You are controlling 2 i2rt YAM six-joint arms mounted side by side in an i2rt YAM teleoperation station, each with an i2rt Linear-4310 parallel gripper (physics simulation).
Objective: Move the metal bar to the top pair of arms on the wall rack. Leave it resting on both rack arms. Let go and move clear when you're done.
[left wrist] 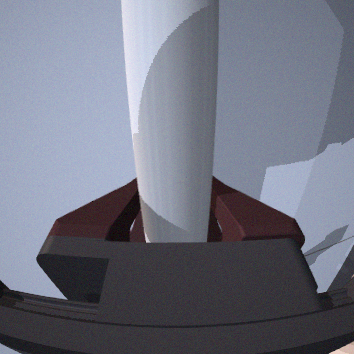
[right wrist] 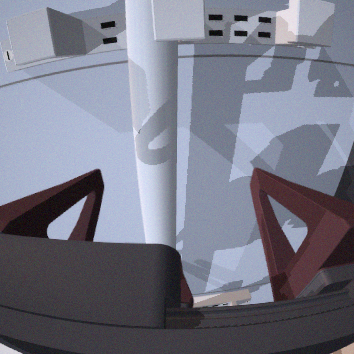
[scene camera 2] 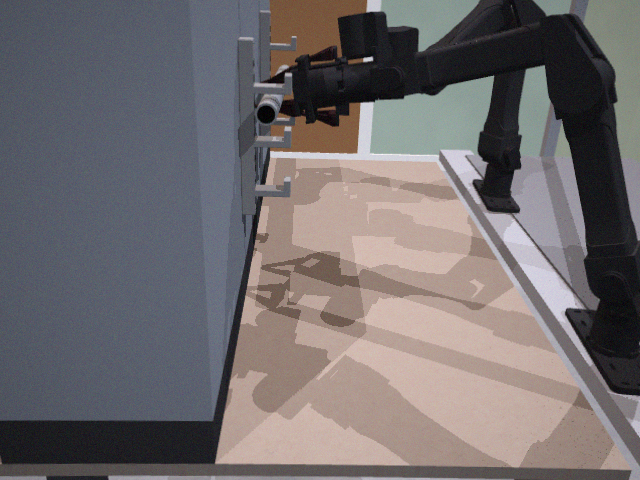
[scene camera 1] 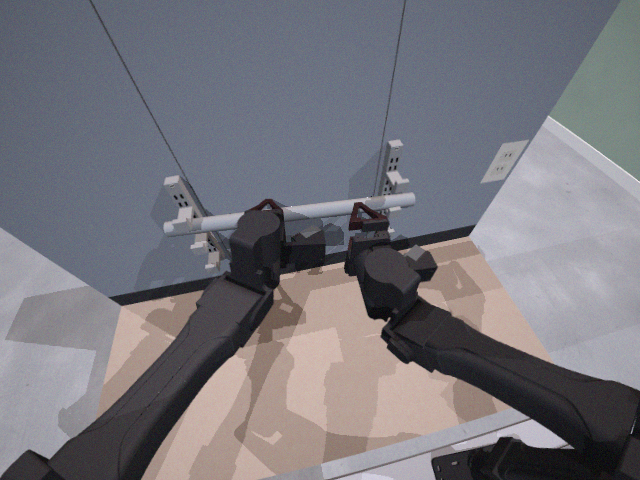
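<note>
The white metal bar (scene camera 1: 320, 210) (scene camera 2: 272, 101) (left wrist: 175, 100) (right wrist: 155, 110) spans both wall rails. In scene camera 2 its near end is below the near top rack arm (scene camera 2: 271, 88) and above the arm beneath it. In scene camera 1 the bar passes below the right rail's top arm (scene camera 1: 397, 179) and behind the left rail's top arm (scene camera 1: 184, 215). My left gripper (scene camera 1: 264, 208) (left wrist: 175, 177) is shut on the bar left of its middle. My right gripper (scene camera 1: 358, 208) (right wrist: 176, 176) is open, its fingers apart on either side of the bar near the right rail.
The lower rack arms (scene camera 2: 273, 140) (scene camera 2: 273, 190) stick out below the bar. The left rail (scene camera 1: 178, 195) and right rail (scene camera 1: 393, 161) are fixed to the grey wall (scene camera 1: 289, 113). A wooden table top (scene camera 1: 310, 392) (scene camera 2: 439, 428) lies below both arms. A wall outlet (scene camera 1: 505, 161) is at the right.
</note>
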